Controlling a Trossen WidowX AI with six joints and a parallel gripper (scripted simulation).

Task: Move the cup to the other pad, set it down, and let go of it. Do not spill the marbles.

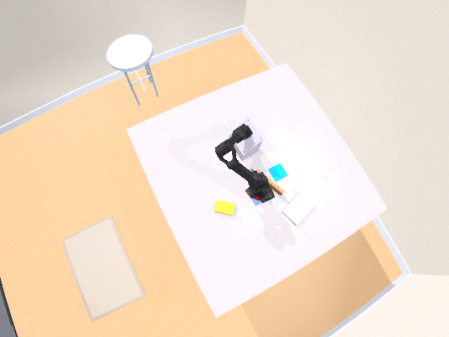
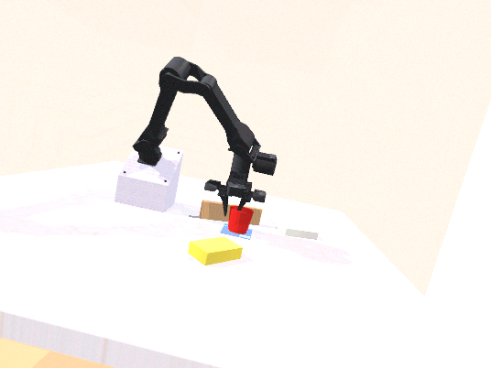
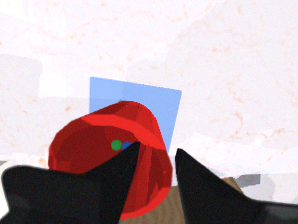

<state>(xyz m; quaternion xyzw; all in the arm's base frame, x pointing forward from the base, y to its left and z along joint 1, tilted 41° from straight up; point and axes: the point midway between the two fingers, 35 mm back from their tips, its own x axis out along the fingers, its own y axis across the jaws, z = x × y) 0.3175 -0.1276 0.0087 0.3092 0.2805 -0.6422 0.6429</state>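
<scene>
The red cup lies 30 mm ahead of my gripper tip. Round my gripper tip: light blue pad 50 mm below, 30 mm ahead; then cyan pad 190 mm to the left, 50 mm below, 40 mm behind; then tan wooden block 100 mm to the left, 20 mm below.
</scene>
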